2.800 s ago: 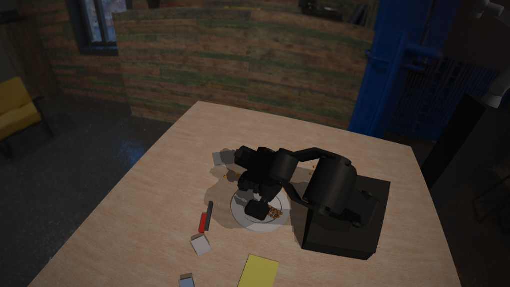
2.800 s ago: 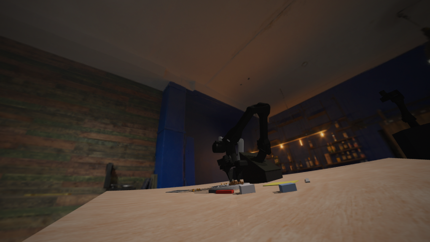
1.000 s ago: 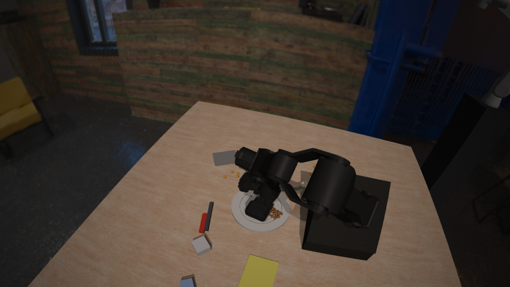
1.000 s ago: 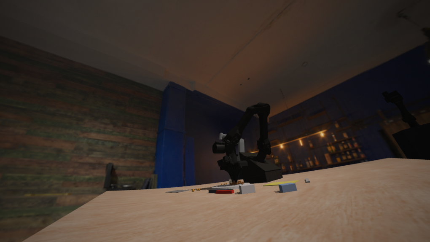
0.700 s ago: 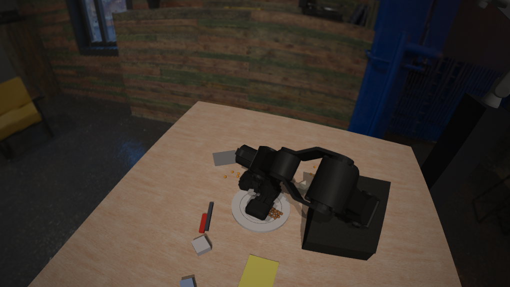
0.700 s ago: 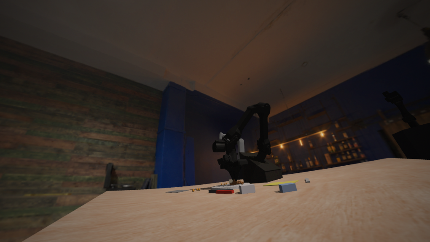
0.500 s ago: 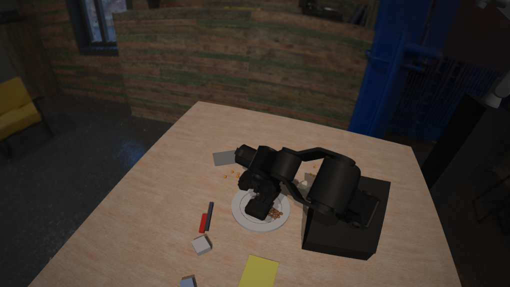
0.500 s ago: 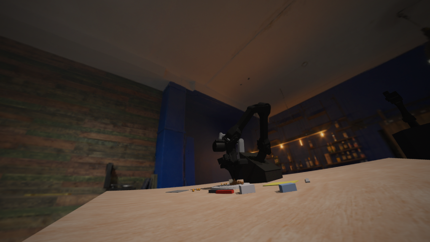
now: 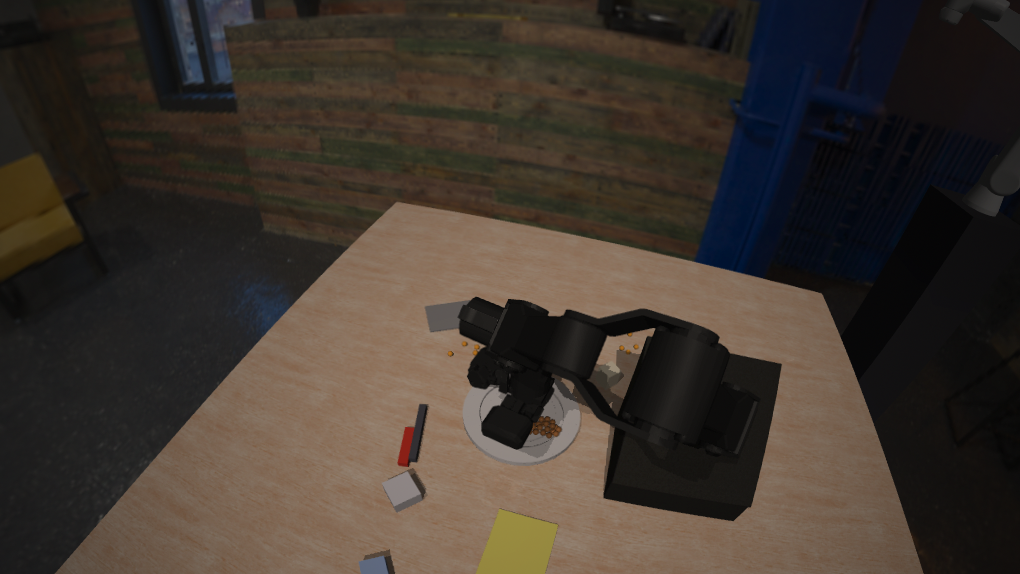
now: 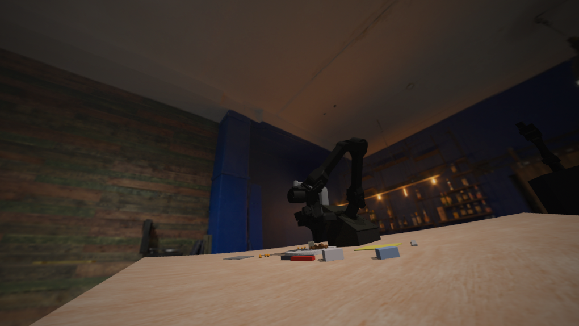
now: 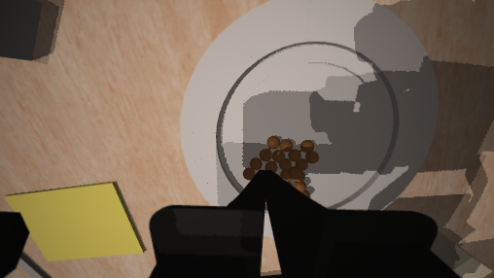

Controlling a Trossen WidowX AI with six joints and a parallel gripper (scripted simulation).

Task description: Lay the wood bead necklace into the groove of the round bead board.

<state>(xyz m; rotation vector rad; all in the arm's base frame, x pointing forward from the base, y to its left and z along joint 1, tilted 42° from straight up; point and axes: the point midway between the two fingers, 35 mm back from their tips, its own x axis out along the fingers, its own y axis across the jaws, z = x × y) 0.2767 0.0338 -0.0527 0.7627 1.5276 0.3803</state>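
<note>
Right now the round white bead board is 10 mm ahead of my gripper tip, 40 mm to the right of it and 20 mm below it. The rest, counted from my gripper tip: dark bar: 170 mm ahead, 60 mm to the left, 30 mm below; then yellow sheet: 40 mm behind, 210 mm to the left, 30 mm below; then pale cube: 130 mm behind, 150 mm to the right, 20 mm below.
</note>
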